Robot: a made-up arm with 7 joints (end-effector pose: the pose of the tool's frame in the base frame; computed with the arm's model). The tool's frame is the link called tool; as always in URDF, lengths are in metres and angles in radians. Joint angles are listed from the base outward.
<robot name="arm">
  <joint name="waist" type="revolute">
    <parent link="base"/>
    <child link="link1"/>
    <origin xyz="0 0.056 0"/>
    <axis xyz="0 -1 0"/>
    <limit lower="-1.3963" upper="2" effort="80" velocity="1.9"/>
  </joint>
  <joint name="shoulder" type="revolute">
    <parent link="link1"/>
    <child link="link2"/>
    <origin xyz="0 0.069 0"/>
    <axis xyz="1 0 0"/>
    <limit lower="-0.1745" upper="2" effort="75" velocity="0.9"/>
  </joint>
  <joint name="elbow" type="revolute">
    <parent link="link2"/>
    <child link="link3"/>
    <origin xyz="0 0 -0.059"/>
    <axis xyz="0 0 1"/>
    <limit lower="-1.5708" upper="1.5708" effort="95" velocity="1.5"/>
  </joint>
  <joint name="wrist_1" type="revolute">
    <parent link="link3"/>
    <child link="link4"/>
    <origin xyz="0 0 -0.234"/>
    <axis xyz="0 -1 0"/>
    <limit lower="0" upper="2.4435" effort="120" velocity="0.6"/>
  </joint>
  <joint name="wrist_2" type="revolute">
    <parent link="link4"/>
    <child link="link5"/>
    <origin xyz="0 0 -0.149"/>
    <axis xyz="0 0 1"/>
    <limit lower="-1.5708" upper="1.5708" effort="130" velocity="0.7"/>
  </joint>
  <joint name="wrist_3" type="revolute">
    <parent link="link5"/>
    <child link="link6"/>
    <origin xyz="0 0 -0.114"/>
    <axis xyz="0 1 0"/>
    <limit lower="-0.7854" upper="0.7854" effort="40" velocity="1.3"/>
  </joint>
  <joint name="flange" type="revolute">
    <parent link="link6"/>
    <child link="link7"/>
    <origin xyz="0 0 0"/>
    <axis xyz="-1 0 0"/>
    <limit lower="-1.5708" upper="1.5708" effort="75" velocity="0.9"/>
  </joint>
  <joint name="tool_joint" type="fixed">
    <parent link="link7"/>
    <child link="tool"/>
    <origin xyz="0 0 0"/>
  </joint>
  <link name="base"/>
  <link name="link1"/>
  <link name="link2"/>
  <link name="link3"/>
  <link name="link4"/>
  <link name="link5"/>
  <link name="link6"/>
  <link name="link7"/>
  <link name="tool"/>
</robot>
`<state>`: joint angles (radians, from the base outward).
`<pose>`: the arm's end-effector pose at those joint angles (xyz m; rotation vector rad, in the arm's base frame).
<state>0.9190 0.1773 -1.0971 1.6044 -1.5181 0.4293 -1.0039</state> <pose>0.3279 -0.0551 -0.0994 -1.3876 2.1639 0.2452</pose>
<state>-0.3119 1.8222 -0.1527 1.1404 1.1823 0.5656 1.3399</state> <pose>0.2448 0.5241 -0.0107 -0.5244 -0.3244 -0.3429</pose>
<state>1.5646 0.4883 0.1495 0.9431 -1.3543 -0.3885 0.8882</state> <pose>0.3816 0.3629 0.2081 1.3737 -1.1913 -1.1311</pose>
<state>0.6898 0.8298 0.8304 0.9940 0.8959 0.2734 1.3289</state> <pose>0.2258 0.5568 -0.0400 -0.6172 -2.4535 -0.3246</pose>
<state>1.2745 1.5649 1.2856 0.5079 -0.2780 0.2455 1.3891</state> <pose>-0.1039 0.6485 0.0694 0.4370 -2.2846 0.2370</pose>
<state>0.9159 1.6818 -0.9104 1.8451 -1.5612 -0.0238 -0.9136</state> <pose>0.2327 0.3675 0.0171 -1.4889 0.9032 1.5830</pose>
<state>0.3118 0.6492 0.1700 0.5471 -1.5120 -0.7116 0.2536</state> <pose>0.2505 0.4564 -0.3377 0.5155 -0.4853 -1.6864</pose>
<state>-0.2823 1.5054 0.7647 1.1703 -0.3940 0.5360 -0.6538</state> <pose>0.2073 0.5306 0.0872 2.5318 -0.7356 -0.0479</pose>
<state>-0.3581 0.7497 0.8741 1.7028 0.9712 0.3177 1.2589</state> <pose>0.1382 0.4474 -0.1081 -0.6799 -1.6266 -0.5782</pose>
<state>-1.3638 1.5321 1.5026 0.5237 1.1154 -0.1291 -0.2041</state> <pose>0.1104 0.6504 0.0140 1.3018 -1.3436 0.6673</pose>
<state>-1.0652 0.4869 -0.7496 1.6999 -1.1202 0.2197 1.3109</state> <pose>-0.1807 0.0892 -0.3182 -1.0970 0.5773 -1.8173</pose>
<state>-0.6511 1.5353 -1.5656 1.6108 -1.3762 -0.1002 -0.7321</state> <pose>-0.1642 0.3980 -0.2177 -0.8388 -0.9374 -2.3687</pose>
